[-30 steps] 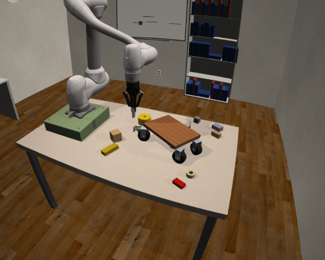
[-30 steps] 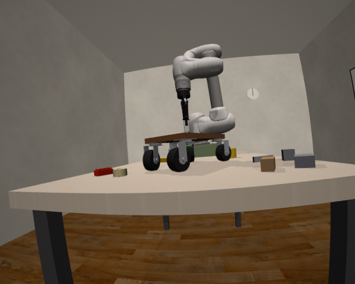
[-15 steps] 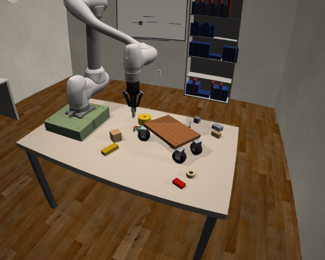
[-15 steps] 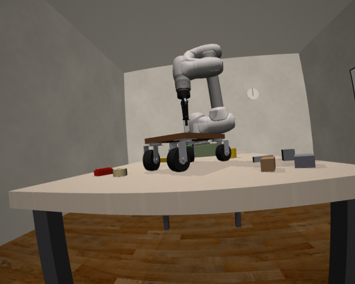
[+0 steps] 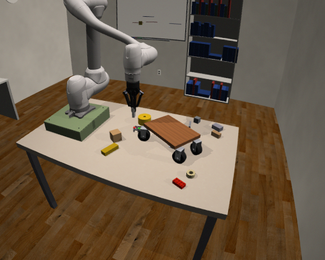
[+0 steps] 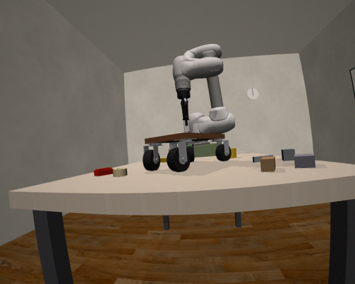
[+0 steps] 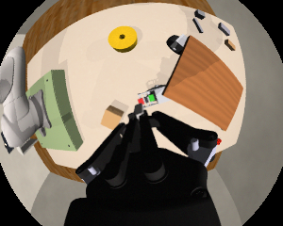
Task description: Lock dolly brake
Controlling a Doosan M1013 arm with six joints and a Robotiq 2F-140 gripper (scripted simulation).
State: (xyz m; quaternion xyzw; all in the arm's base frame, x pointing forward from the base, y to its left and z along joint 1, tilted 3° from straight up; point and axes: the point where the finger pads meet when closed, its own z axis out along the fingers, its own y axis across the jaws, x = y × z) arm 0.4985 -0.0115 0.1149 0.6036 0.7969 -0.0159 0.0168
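Now: hand 12 cm above the brake pedal and 2 cm short of it. The rest, counted from my hand: yellow disc 22 cm to the left, 17 cm below, 5 cm behind; then yellow bar 19 cm below, 18 cm to the right, 7 cm behind; then tan cube 17 cm below, 11 cm behind, 6 cm to the right.
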